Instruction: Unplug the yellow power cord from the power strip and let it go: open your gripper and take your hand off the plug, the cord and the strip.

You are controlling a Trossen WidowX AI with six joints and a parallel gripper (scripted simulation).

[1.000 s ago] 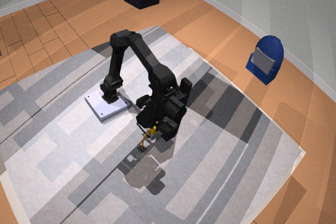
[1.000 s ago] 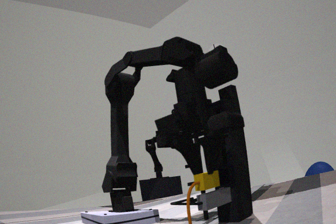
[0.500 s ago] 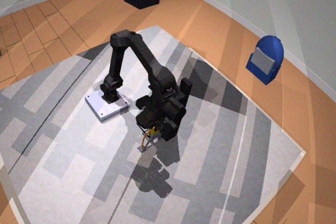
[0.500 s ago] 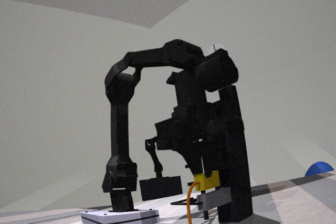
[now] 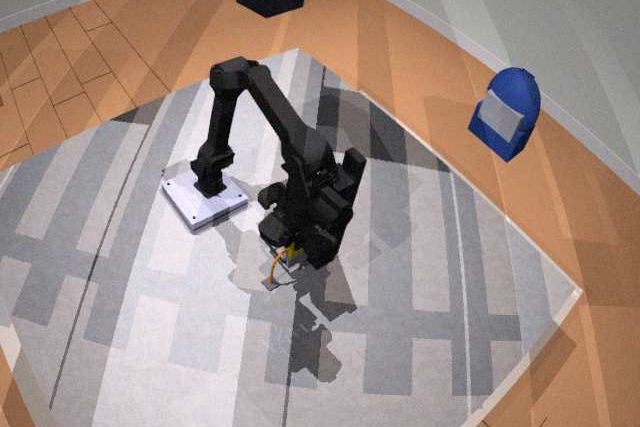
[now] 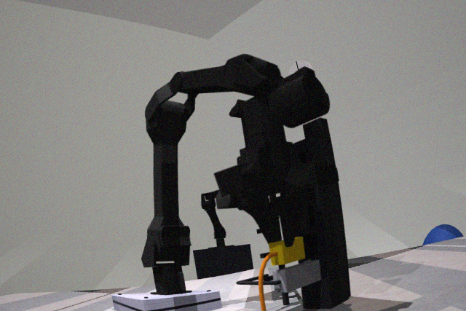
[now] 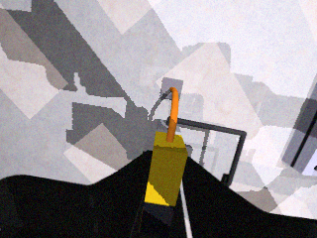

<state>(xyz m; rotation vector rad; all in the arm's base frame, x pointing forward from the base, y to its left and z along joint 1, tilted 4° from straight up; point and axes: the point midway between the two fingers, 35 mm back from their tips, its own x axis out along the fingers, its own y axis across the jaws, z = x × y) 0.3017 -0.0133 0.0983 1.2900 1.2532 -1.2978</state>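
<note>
Right now my gripper tip is 30 mm to the right of the yellow plug. Also, from my gripper tip: black peg rack: 100 mm to the left, 80 mm behind, 20 mm above.
</note>
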